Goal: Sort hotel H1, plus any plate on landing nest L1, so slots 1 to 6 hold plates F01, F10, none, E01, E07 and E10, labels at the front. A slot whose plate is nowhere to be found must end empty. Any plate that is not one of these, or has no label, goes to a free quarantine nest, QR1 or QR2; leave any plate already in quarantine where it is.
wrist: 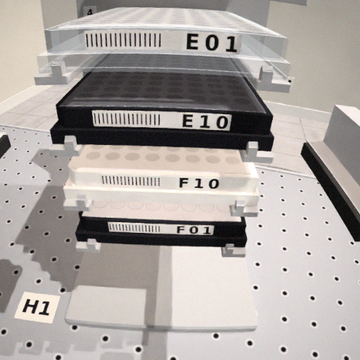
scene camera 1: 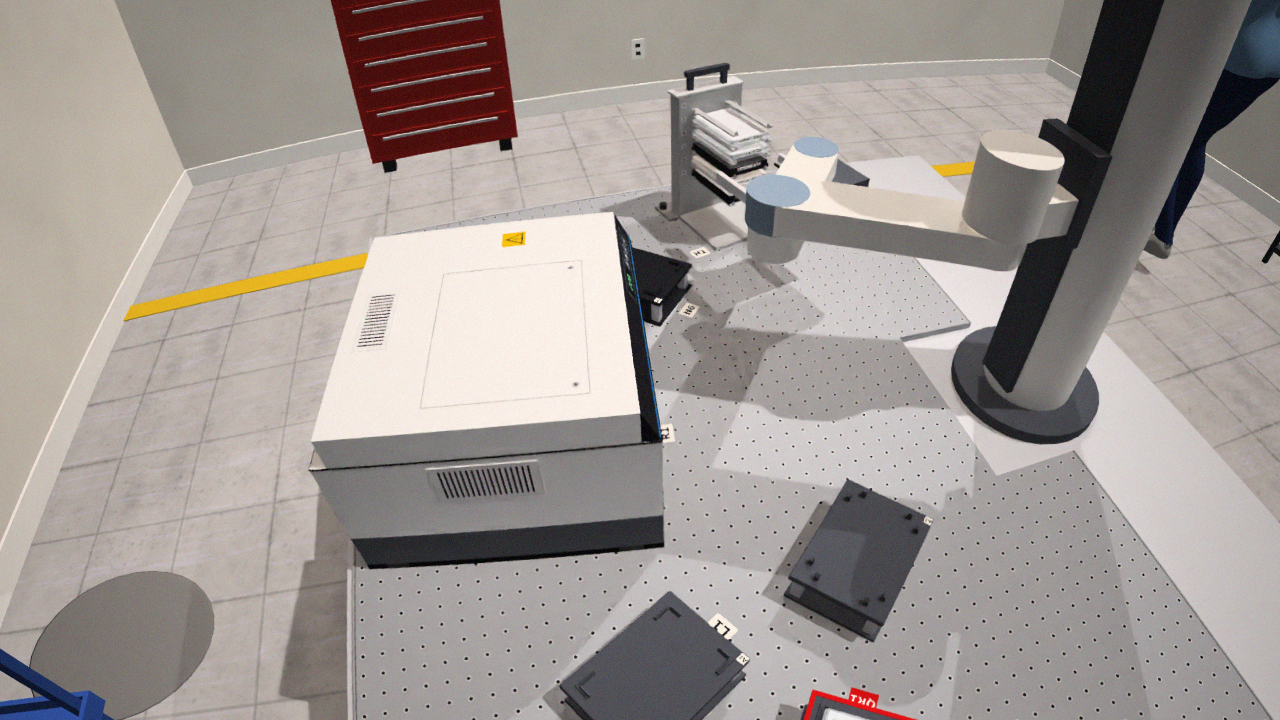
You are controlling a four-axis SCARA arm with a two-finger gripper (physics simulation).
my gripper: wrist; scene camera 1
same spot on my gripper: (wrist: 326, 159) = (scene camera 1: 780, 165)
